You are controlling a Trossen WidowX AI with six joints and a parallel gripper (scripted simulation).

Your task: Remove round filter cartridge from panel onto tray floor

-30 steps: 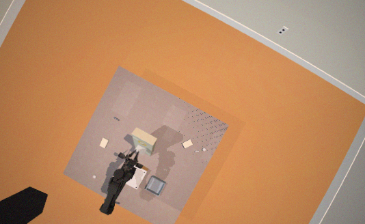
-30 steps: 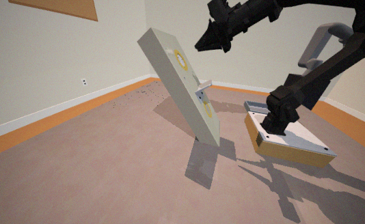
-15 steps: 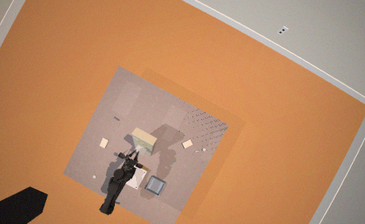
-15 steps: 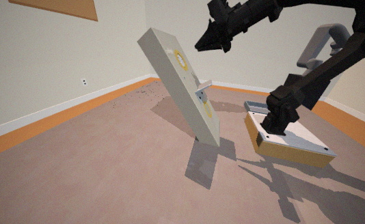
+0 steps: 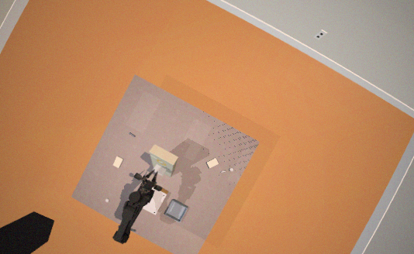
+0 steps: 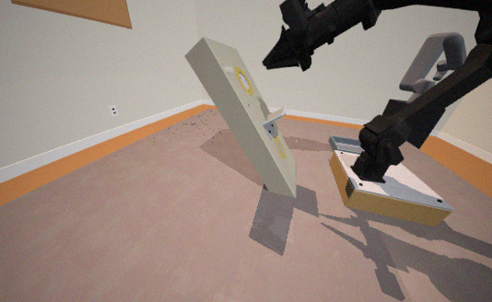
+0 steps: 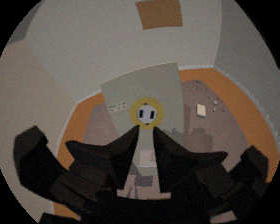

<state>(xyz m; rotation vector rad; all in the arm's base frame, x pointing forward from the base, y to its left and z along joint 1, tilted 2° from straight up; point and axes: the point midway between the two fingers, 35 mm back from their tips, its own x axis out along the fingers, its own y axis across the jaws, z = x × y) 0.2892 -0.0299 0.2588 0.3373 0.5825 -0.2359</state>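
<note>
Right now the round filter cartridge is 6 cm ahead of my gripper tip, 5 cm below it and 1 cm to the right of it. Also, from my gripper tip: grey tray (41 cm behind, 29 cm below, 23 cm to the right); then pale service panel (12 cm below, 2 cm ahead); then small grey bracket (14 cm below, 4 cm behind).
</note>
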